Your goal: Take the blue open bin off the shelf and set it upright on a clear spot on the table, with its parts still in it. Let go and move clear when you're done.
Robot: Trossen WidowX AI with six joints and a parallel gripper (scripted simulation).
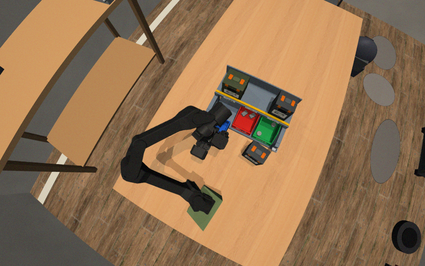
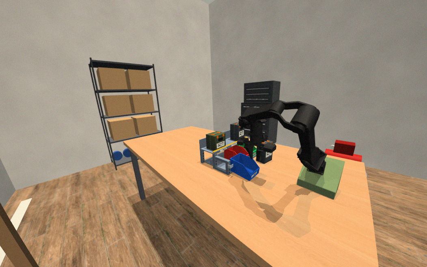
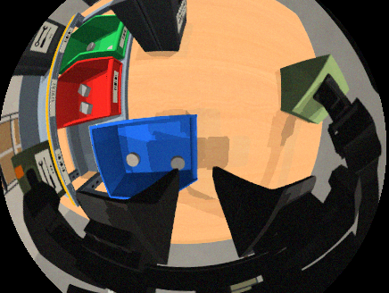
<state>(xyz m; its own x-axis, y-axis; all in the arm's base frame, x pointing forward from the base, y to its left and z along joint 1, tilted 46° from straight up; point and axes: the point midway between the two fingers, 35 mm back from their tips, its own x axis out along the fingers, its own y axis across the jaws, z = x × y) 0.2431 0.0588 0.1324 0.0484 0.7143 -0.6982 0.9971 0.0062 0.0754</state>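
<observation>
Now: hand 60 mm short of the blue open bin and 90 mm above it. Also, from my hand: olive case 270 mm ahead, 20 mm to the left, 20 mm above; then red bin 200 mm ahead, 100 mm to the right, 90 mm below; then green bin 200 mm ahead, 210 mm to the right, 90 mm below.
</observation>
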